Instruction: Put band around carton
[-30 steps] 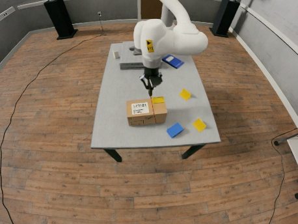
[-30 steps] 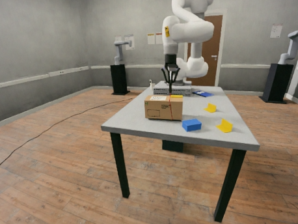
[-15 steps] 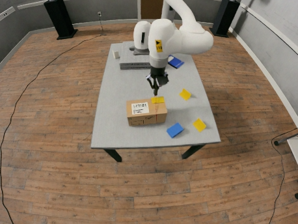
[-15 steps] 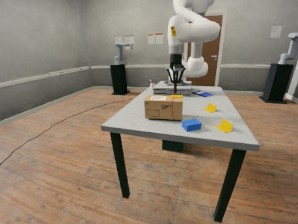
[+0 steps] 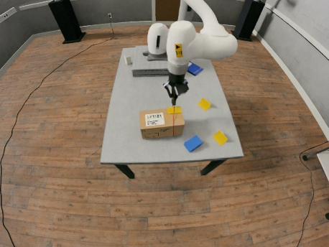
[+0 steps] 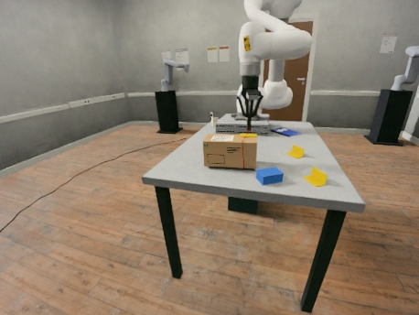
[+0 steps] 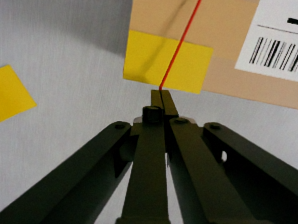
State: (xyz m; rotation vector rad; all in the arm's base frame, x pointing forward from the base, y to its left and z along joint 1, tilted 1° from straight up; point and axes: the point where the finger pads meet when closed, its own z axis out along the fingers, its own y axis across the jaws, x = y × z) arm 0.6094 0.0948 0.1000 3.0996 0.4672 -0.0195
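Right now my hand is 3 cm short of the yellow corner guard and 6 cm above it. From my hand the other things lie so: brown carton (9 cm ahead, 7 cm to the right, 11 cm below); blue block (20 cm ahead, 12 cm to the left, 17 cm below).
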